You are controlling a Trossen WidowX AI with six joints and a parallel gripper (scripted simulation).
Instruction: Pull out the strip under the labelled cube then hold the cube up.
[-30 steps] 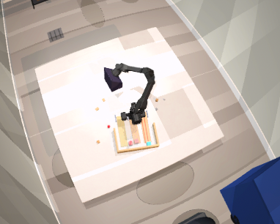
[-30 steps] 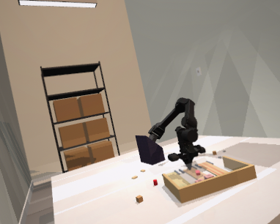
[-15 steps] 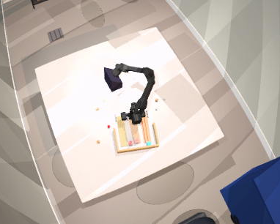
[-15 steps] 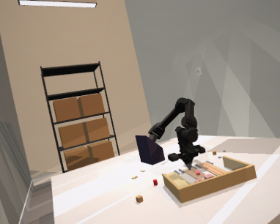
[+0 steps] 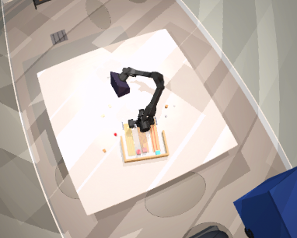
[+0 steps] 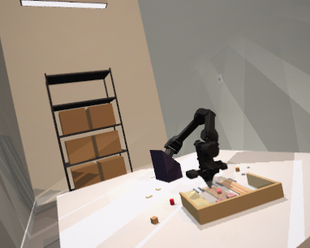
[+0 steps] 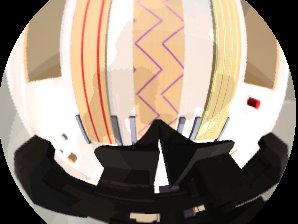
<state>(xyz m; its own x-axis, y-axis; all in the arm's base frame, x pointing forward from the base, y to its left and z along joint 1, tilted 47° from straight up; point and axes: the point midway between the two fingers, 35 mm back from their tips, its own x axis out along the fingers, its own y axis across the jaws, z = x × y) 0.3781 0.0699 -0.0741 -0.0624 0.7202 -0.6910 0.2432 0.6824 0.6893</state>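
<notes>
My gripper tip is now 90 mm short of the zigzag strip and 20 mm to the left of it. From my gripper tip the other things lie so: pink cube (190 mm ahead, 110 mm to the right, 60 mm above).
</notes>
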